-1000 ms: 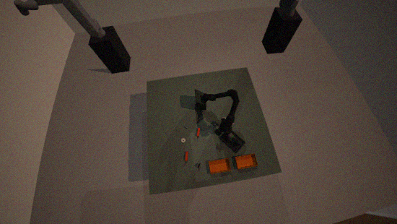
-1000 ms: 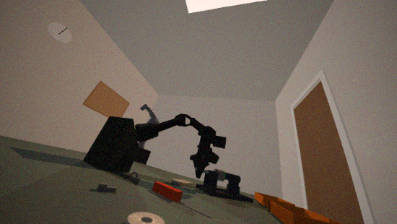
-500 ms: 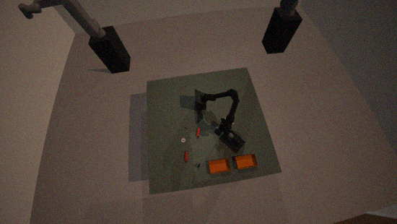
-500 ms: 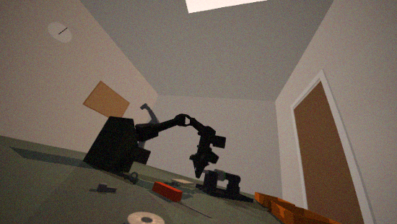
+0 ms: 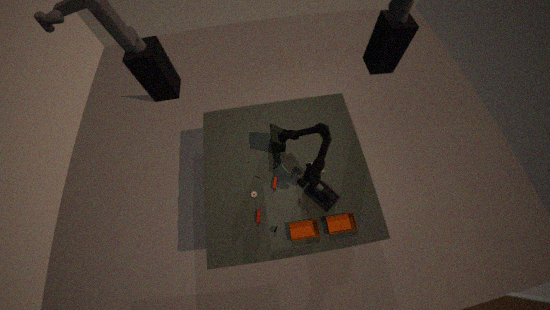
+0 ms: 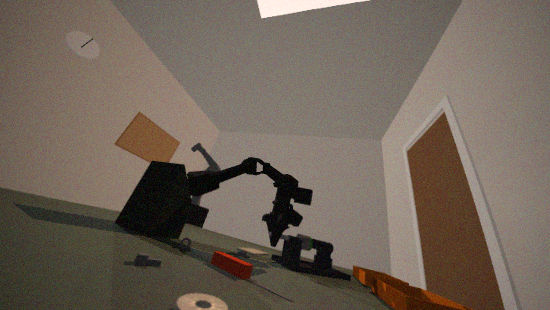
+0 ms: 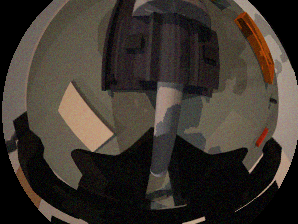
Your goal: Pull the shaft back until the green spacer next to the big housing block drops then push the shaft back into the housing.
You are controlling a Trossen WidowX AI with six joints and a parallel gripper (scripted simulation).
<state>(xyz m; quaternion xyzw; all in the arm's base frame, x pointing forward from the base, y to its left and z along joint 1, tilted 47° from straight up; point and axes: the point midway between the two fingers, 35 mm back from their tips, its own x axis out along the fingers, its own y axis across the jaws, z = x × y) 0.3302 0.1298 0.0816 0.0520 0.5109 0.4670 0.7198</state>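
Right now my gripper tip is 7 cm short of the grey shaft, 5 cm to the right of it and 3 cm below it. From my gripper tip the other things lie so: white ring 5 cm ahead, 41 cm to the right, 4 cm below; then beige card 10 cm behind, 9 cm to the left, 4 cm below; then greenish spacer 10 cm ahead, 8 cm to the left, 3 cm above.
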